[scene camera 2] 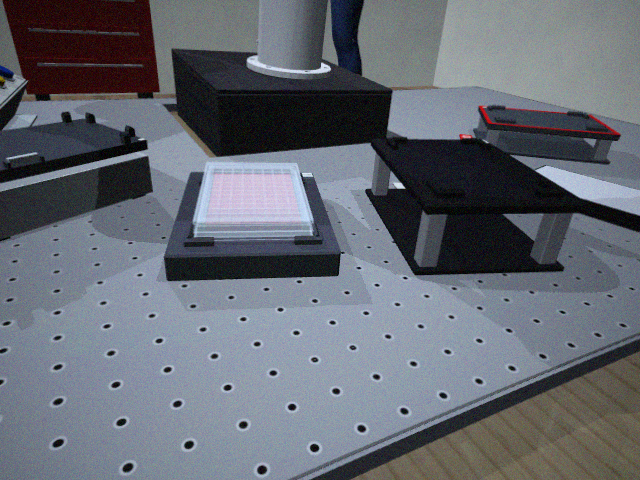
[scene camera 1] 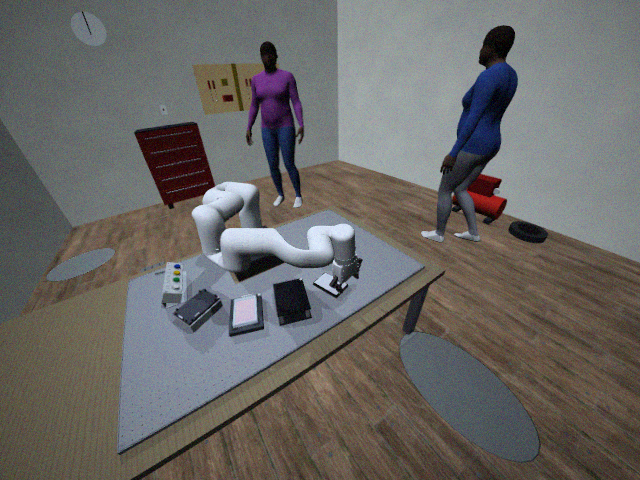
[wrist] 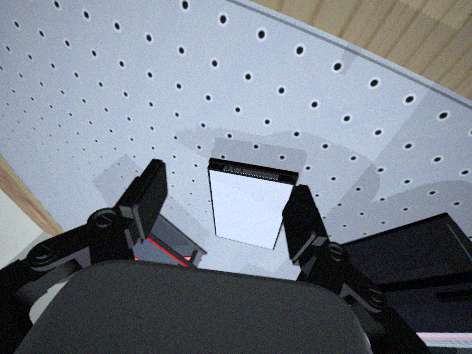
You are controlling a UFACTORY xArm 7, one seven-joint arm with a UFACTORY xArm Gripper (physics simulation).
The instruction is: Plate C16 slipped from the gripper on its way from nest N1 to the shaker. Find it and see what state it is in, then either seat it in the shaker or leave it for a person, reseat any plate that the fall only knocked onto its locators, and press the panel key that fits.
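Places are measured from the arm's base along level axes (x back, y right, z up), in metres.
Where they show: gripper, fingertip midpoint: (scene camera 1: 347, 283) (wrist: 229, 188); arm's base, origin of the base link: (scene camera 2: 289, 70).
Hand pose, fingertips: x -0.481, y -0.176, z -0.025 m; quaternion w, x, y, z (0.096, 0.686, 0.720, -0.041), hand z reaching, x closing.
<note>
Each offset is from my fingertips to the centre of the thing. "spot": to the spot under its first point.
A dark-sided slab with a blank white top {dx +0.079, dy +0.025, dz -0.046 m} (scene camera 1: 326, 283) (scene camera 2: 586, 180) (wrist: 250, 207) is at the table's right part; I cannot read a name on it or tell whether it is C16. My gripper (scene camera 1: 347, 276) (wrist: 229, 188) is open above it, with one finger near the slab's edge in the wrist view. A clear plate with pink wells {dx +0.163, dy +0.374, dz -0.019 m} (scene camera 1: 245, 311) (scene camera 2: 253, 196) rests on a low dark nest {dx +0.163, dy +0.374, dz -0.040 m} (scene camera 1: 246, 329) (scene camera 2: 253, 266); whether it is fully down between the locators is unclear. A dark-topped device {spot: dx +0.284, dy +0.523, dz +0.002 m} (scene camera 1: 195, 305) (scene camera 2: 77, 139), possibly the shaker, bears no visible plate. The key panel {dx +0.510, dy +0.575, dz -0.011 m} (scene camera 1: 166, 295) has blue, yellow, green and white keys.
A black raised stand (scene camera 1: 292, 299) (scene camera 2: 480, 175) is between the pink plate and the slab. A red-edged stand (scene camera 2: 555, 131) (wrist: 172, 239) is farther back. The arm's black base block (scene camera 2: 305, 121) is behind. A person in blue (scene camera 1: 483, 111) and one in purple (scene camera 1: 276, 100) stand beyond the table.
</note>
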